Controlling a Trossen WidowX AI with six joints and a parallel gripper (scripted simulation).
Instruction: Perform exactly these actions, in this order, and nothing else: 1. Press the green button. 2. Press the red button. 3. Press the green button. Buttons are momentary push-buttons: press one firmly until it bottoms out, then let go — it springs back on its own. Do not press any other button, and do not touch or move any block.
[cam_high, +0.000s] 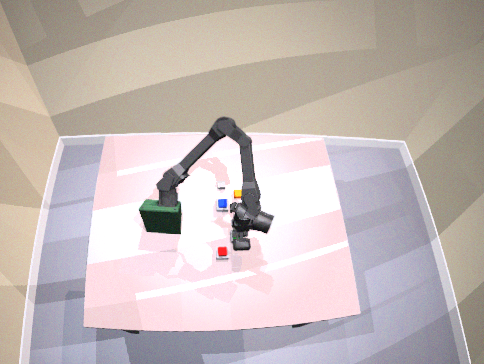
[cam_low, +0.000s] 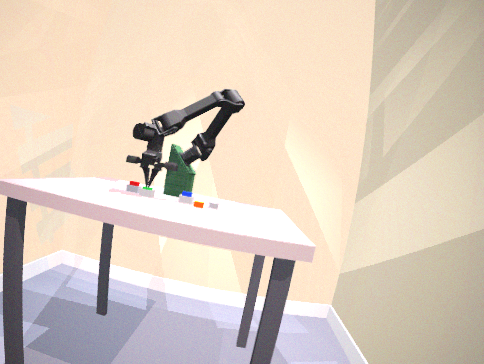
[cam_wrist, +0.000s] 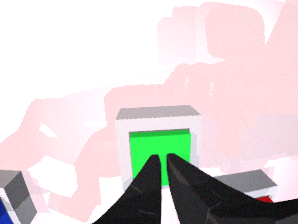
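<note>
The green button is 10 mm below my gripper tip. Also, from my gripper tip: blue button 130 mm to the left, 70 mm behind; then red button 80 mm to the right, 50 mm behind.
</note>
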